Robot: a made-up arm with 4 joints. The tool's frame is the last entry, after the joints.
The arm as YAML. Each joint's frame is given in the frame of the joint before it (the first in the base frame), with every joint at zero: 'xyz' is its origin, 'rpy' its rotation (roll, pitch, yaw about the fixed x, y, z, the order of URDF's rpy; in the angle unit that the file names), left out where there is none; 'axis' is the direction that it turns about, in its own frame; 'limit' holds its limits. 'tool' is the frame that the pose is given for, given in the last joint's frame.
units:
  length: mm
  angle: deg
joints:
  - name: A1
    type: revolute
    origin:
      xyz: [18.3, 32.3, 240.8]
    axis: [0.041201, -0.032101, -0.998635]
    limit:
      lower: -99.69
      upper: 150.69
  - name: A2
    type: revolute
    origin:
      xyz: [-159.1, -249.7, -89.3]
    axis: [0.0, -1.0, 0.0]
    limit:
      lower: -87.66
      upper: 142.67
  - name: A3
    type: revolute
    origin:
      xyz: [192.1, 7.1, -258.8]
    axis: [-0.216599, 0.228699, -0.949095]
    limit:
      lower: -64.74
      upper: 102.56
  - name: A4
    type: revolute
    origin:
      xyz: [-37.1, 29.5, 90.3]
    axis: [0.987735, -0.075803, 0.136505]
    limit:
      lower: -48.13
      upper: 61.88
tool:
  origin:
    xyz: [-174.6, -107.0, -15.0]
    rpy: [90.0, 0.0, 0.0]
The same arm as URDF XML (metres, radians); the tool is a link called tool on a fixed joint. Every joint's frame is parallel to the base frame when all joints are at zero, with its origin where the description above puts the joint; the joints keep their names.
<robot name="arm">
  <joint name="tool_joint" type="fixed">
    <parent link="link4"/>
    <child link="tool"/>
    <origin xyz="-0.1746 -0.107 -0.015" rpy="1.5708 0 0"/>
  </joint>
  <joint name="A4" type="revolute">
    <parent link="link3"/>
    <child link="link4"/>
    <origin xyz="-0.0371 0.0295 0.0903"/>
    <axis xyz="0.987735 -0.075803 0.136505"/>
    <limit lower="-0.84" upper="1.08"/>
  </joint>
  <joint name="A3" type="revolute">
    <parent link="link2"/>
    <child link="link3"/>
    <origin xyz="0.1921 0.0071 -0.2588"/>
    <axis xyz="-0.216599 0.228699 -0.949095"/>
    <limit lower="-1.1299" upper="1.79"/>
  </joint>
  <joint name="A2" type="revolute">
    <parent link="link1"/>
    <child link="link2"/>
    <origin xyz="-0.1591 -0.2497 -0.0893"/>
    <axis xyz="0 -1 0"/>
    <limit lower="-1.53" upper="2.4901"/>
  </joint>
  <joint name="A1" type="revolute">
    <parent link="base"/>
    <child link="link1"/>
    <origin xyz="0.0183 0.0323 0.2408"/>
    <axis xyz="0.041201 -0.032101 -0.998635"/>
    <limit lower="-1.7399" upper="2.63"/>
  </joint>
  <link name="base"/>
  <link name="link1"/>
  <link name="link2"/>
  <link name="link3"/>
  <link name="link4"/>
  <link name="tool"/>
</robot>

